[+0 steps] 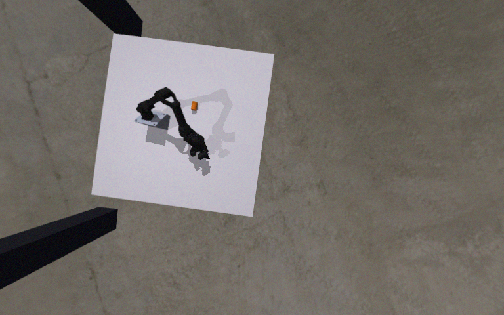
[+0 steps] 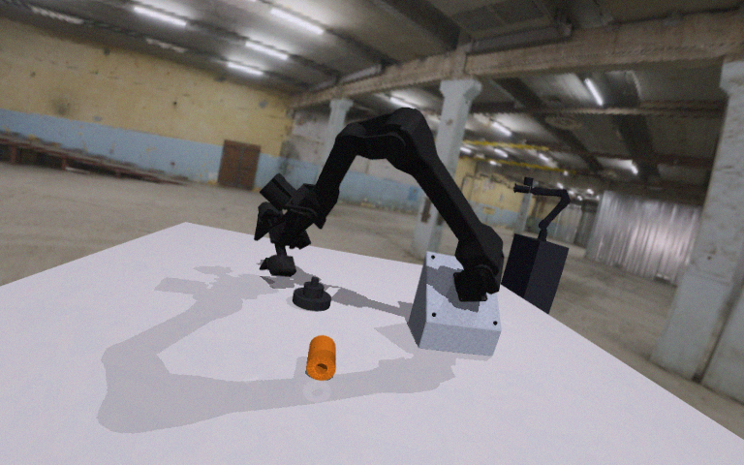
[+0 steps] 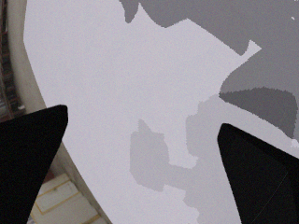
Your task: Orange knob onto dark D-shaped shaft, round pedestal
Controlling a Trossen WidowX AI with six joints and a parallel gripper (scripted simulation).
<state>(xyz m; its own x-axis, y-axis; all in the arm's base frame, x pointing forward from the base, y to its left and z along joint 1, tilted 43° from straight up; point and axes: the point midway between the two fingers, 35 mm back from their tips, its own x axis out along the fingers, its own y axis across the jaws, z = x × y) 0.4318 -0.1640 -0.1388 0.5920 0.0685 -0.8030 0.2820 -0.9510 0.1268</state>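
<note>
The orange knob lies 160 mm behind my gripper tip, 370 mm to the left of it and 30 mm below it. The rest, counted from my gripper tip: dark round pedestal: 150 mm behind, 130 mm to the left, 20 mm below.
</note>
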